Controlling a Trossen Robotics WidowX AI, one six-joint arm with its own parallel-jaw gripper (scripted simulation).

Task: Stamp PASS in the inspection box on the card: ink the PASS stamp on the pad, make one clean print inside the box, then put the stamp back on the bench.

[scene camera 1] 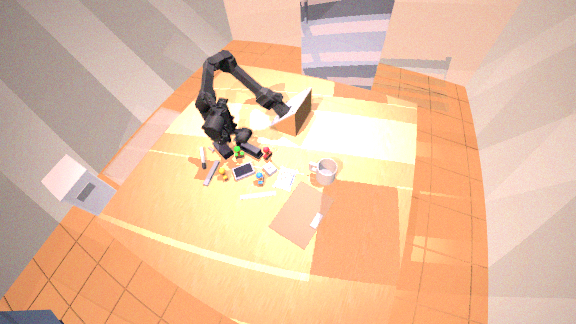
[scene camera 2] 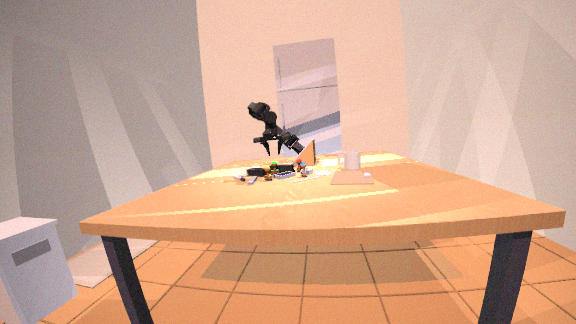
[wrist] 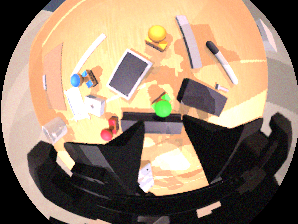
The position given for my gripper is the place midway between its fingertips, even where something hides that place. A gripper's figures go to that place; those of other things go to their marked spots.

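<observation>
Marked spots on the brown board (wrist: pixel 52 82) and the black block (wrist: pixel 196 95): 44 cm apart. The board is 40 cm from the lens. The block is 18 cm from the lens, and an ink pad (wrist: pixel 130 70) is likewise 18 cm from the lens. My gripper (wrist: pixel 163 120) is 10 cm from the lens.
</observation>
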